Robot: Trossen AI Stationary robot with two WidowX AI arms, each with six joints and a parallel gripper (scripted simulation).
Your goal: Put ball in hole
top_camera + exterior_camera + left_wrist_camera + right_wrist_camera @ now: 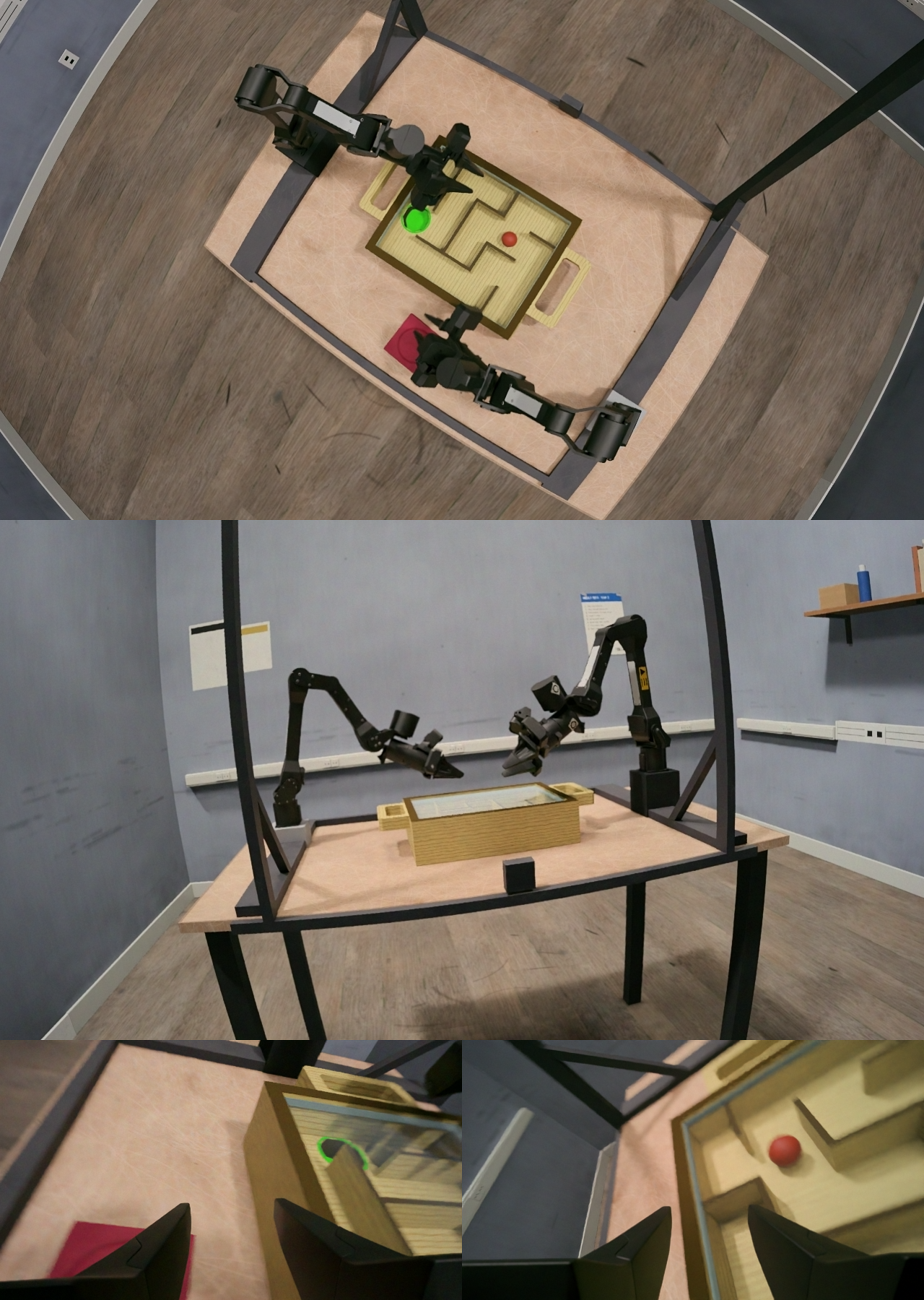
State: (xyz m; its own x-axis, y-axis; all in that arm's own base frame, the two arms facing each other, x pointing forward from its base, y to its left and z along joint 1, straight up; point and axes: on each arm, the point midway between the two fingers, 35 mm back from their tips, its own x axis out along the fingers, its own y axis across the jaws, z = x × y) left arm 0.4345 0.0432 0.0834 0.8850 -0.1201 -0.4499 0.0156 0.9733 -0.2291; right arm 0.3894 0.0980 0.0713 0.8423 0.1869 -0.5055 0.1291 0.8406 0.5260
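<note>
The wooden maze board is 60 mm ahead of my right hand, 70 mm to the left of it and 130 mm below it. The rest, counted from my right hand: round button 320 mm ahead, 120 mm to the left, 170 mm below.
</note>
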